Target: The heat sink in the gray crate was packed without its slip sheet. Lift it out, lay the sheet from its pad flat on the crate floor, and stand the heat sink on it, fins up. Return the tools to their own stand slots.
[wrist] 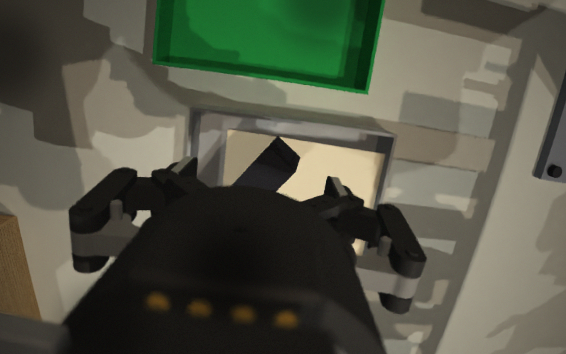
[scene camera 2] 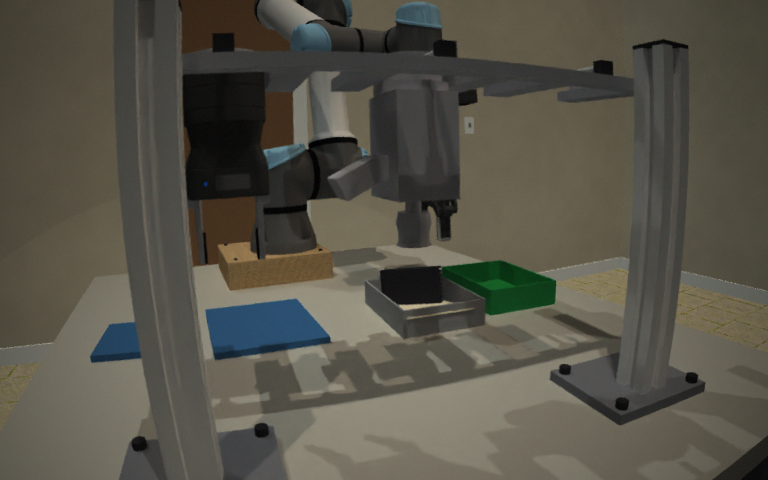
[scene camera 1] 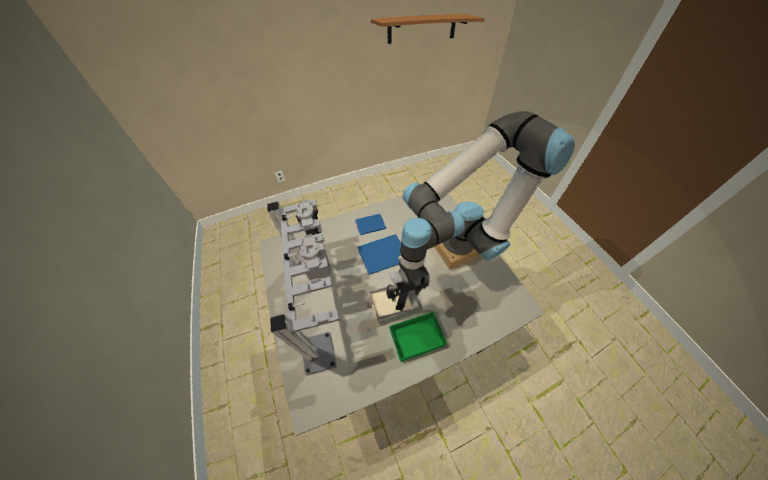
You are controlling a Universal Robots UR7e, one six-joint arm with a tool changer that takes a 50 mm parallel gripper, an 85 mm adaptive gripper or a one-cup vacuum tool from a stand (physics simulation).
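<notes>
The dark heat sink is inside the gray crate. It stands on one side, not fins up, with a broad dark face towards scene camera 2. In the wrist view it runs diagonally, partly hidden by the tool body. The cream slip sheet covers much of the crate floor; a cream strip also shows along the near wall in scene camera 2. My gripper is open and empty above the crate, its fingers apart and clear of the heat sink.
A green bin stands beside the crate. Two bare blue pads lie on the other side. The tool stand holds two tools. The arm's wooden base is behind.
</notes>
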